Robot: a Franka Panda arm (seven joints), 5 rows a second.
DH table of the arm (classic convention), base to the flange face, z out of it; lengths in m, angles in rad. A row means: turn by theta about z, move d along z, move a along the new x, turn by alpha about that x. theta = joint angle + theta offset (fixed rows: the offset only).
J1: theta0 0, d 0.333, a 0, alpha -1.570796
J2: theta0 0, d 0, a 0, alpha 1.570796
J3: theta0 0, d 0.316, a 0.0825, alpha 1.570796
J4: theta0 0, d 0, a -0.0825, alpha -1.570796
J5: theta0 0, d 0.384, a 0, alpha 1.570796
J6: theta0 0, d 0, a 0.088, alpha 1.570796
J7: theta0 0, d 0.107, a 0, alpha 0
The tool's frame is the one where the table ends.
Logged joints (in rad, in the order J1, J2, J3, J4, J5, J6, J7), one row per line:
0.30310 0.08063 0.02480 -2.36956 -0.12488 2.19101 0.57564
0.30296 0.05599 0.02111 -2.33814 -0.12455 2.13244 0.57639
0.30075 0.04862 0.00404 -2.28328 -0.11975 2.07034 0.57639
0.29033 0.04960 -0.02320 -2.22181 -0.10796 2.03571 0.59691
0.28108 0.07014 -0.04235 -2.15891 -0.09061 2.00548 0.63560
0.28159 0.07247 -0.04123 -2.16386 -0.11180 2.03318 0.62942
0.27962 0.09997 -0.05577 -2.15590 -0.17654 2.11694 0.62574
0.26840 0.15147 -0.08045 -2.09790 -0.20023 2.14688 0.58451
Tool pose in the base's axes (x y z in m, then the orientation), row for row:
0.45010 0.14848 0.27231 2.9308 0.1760 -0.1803
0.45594 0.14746 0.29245 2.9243 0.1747 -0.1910
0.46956 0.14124 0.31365 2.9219 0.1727 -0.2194
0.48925 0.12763 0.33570 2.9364 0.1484 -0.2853
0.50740 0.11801 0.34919 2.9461 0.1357 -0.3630
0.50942 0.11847 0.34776 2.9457 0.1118 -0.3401
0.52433 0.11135 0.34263 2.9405 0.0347 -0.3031
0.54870 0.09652 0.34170 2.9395 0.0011 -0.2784
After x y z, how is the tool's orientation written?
As angles about the fixed x, y, z axes (roll, pitch, yaw), in radians.
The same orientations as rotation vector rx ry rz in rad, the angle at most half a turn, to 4 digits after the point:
2.9248 -0.2369 -0.2858
2.9180 -0.2514 -0.2858
2.9142 -0.2928 -0.2874
2.9218 -0.3969 -0.2601
2.9185 -0.5155 -0.2505
2.9201 -0.4849 -0.2125
2.9135 -0.4397 -0.0954
2.9129 -0.4079 -0.0430

